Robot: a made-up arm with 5 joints. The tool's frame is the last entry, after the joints.
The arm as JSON. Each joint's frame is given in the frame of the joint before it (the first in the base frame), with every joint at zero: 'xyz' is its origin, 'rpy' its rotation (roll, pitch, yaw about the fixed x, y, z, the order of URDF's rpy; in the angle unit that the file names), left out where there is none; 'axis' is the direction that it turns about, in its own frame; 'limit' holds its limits. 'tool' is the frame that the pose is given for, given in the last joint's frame.
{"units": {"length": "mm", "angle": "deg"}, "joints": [
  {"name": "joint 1", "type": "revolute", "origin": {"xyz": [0.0, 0.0, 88.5]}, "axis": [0.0, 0.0, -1.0], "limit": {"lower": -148.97, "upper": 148.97}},
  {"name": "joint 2", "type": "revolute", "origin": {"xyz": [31.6, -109.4, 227.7]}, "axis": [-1.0, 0.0, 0.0], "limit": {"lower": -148.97, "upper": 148.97}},
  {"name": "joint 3", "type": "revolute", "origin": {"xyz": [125.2, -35.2, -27.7]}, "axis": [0.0, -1.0, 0.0], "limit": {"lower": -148.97, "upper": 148.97}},
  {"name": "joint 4", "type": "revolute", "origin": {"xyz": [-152.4, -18.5, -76.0]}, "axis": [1.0, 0.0, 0.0], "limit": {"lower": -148.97, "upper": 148.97}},
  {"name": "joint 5", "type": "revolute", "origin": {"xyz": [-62.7, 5.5, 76.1]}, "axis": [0.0, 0.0, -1.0], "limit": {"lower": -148.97, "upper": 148.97}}
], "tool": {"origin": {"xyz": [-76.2, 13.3, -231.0]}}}
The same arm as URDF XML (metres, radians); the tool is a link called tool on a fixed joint. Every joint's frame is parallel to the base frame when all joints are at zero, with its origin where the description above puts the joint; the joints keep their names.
<robot name="arm">
<joint name="joint 1" type="revolute"><parent link="base"/><child link="link1"/><origin xyz="0 0 0.0885"/><axis xyz="0 0 -1"/><limit lower="-2.6" upper="2.6"/></joint>
<joint name="joint 2" type="revolute"><parent link="link1"/><child link="link2"/><origin xyz="0.0316 -0.1094 0.2277"/><axis xyz="-1 0 0"/><limit lower="-2.6" upper="2.6"/></joint>
<joint name="joint 3" type="revolute"><parent link="link2"/><child link="link3"/><origin xyz="0.1252 -0.0352 -0.0277"/><axis xyz="0 -1 0"/><limit lower="-2.6" upper="2.6"/></joint>
<joint name="joint 4" type="revolute"><parent link="link3"/><child link="link4"/><origin xyz="-0.1524 -0.0185 -0.076"/><axis xyz="1 0 0"/><limit lower="-2.6" upper="2.6"/></joint>
<joint name="joint 5" type="revolute"><parent link="link4"/><child link="link5"/><origin xyz="-0.0627 0.0055 0.0761"/><axis xyz="0 0 -1"/><limit lower="-2.6" upper="2.6"/></joint>
<joint name="tool_joint" type="fixed"><parent link="link5"/><child link="tool"/><origin xyz="-0.0762 0.0133 -0.231"/></joint>
<link name="base"/>
<link name="link1"/>
<link name="link2"/>
<link name="link3"/>
<link name="link4"/>
<link name="link5"/>
<link name="tool"/>
</robot>

